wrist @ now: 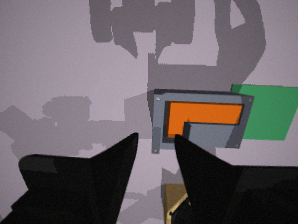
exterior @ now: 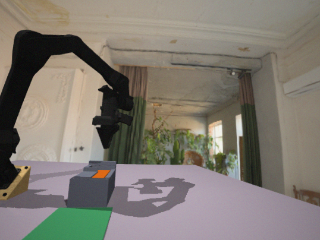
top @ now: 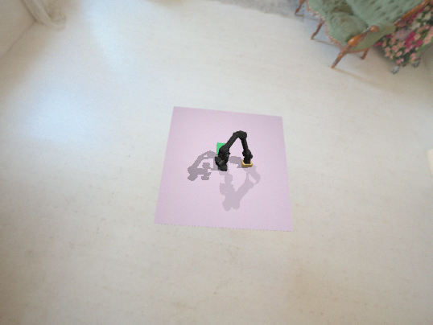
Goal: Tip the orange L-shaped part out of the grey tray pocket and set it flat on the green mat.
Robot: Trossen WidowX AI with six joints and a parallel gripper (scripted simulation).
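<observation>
My gripper tip is 10 mm past the orange L-shaped part, 60 mm to the left of it and 80 mm above it. From my gripper tip the other things lie so: green mat 20 mm behind, 220 mm to the right, 150 mm below.
</observation>
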